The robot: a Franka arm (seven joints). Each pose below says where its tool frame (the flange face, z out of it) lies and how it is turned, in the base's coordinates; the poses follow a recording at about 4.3 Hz.
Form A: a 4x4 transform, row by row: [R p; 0 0 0 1], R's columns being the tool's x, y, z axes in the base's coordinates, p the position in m. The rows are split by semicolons.
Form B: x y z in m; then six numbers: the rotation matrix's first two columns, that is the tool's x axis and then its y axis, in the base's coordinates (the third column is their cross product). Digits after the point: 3 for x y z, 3 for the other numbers. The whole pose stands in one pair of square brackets.
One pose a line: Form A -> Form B
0.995 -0.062 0.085 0.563; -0.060 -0.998 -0.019 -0.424; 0.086 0.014 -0.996 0.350; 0 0 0 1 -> [0.563 -0.424 0.350 0.995 -0.060 0.086 -0.062 -0.998 0.014]
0.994 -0.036 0.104 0.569; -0.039 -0.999 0.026 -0.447; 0.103 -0.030 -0.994 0.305; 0 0 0 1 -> [0.569 -0.447 0.305 0.994 -0.039 0.103 -0.036 -0.999 -0.030]
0.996 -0.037 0.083 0.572; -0.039 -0.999 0.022 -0.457; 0.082 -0.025 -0.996 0.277; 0 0 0 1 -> [0.572 -0.457 0.277 0.996 -0.039 0.082 -0.037 -0.999 -0.025]
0.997 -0.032 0.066 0.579; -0.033 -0.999 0.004 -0.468; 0.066 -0.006 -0.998 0.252; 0 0 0 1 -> [0.579 -0.468 0.252 0.997 -0.033 0.066 -0.032 -0.999 -0.006]
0.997 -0.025 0.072 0.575; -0.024 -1.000 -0.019 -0.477; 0.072 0.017 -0.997 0.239; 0 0 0 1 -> [0.575 -0.477 0.239 0.997 -0.024 0.072 -0.025 -1.000 0.017]
